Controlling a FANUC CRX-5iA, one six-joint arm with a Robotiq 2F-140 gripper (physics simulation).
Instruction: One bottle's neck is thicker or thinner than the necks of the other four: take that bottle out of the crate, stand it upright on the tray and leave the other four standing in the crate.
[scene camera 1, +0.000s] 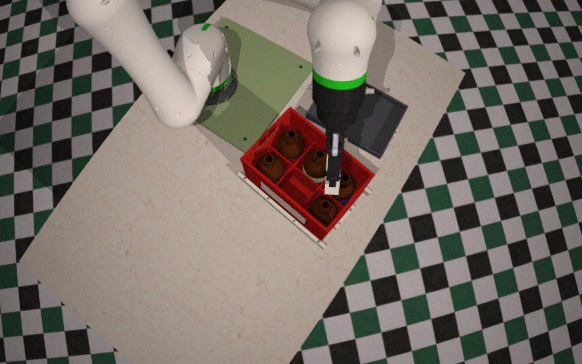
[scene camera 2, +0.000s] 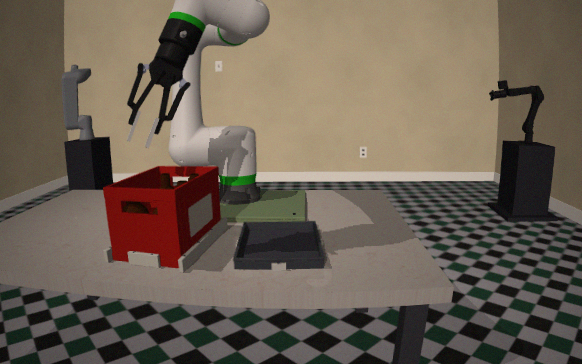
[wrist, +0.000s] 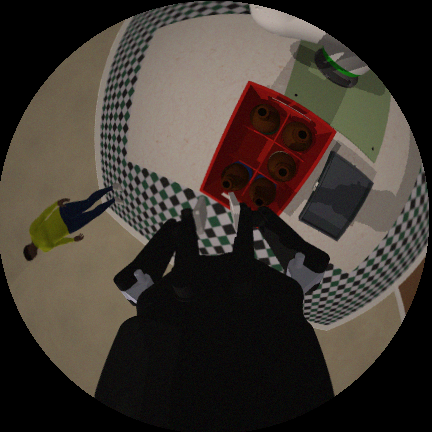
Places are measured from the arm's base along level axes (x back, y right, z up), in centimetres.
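Pixels of known places: gripper, fingertip midpoint: (scene camera 1: 332, 185) (scene camera 2: 137, 144) (wrist: 217, 202); arm's base, link origin: (scene camera 2: 238, 198).
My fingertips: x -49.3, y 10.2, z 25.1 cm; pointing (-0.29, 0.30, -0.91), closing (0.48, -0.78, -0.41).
Ahead of a thing's pixels: the offset from my fingertips to its top centre. "spot": to the spot under its first point. Level surfaces: height alone.
The red crate {dx +8.0, dy -2.6, dz -8.9 cm} (scene camera 1: 252, 175) (scene camera 2: 142, 235) (wrist: 225, 145) holds five upright brown bottles. Three are along the tray side: the base-end bottle {dx +16.7, dy -7.1, dz -10.1 cm} (scene camera 1: 291, 145) (wrist: 298, 136), the middle bottle {dx +7.9, dy -7.3, dz -10.1 cm} (scene camera 1: 314, 165) (wrist: 282, 162) and the far-end bottle {dx -0.6, dy -6.5, dz -10.1 cm} (scene camera 1: 346, 188) (wrist: 262, 189). Two are opposite, at the base end {spot: dx +15.5, dy +2.8, dz -13.8 cm} (scene camera 1: 270, 170) (wrist: 265, 120) and far end {spot: dx -1.5, dy +3.6, dz -11.4 cm} (scene camera 1: 322, 212) (wrist: 236, 175); the compartment between them is empty. I cannot tell which neck differs. The dark tray {dx +9.7, dy -30.3, dz -23.8 cm} (scene camera 1: 375, 125) (scene camera 2: 280, 262) (wrist: 337, 195) is empty. My gripper (scene camera 1: 332, 188) (scene camera 2: 138, 143) (wrist: 217, 202) is open, empty, tilted and above the crate.
Pale rails (scene camera 1: 280, 209) (scene camera 2: 202, 247) edge the crate's foot. A green base plate (scene camera 1: 265, 75) (scene camera 2: 280, 204) (wrist: 362, 115) lies under the arm's base, beside the crate and tray. All stand on a pale table {dz -26.4 cm} (scene camera 1: 165, 225) (scene camera 2: 350, 285) (wrist: 185, 90). A person (wrist: 52, 225) shows in the wrist view.
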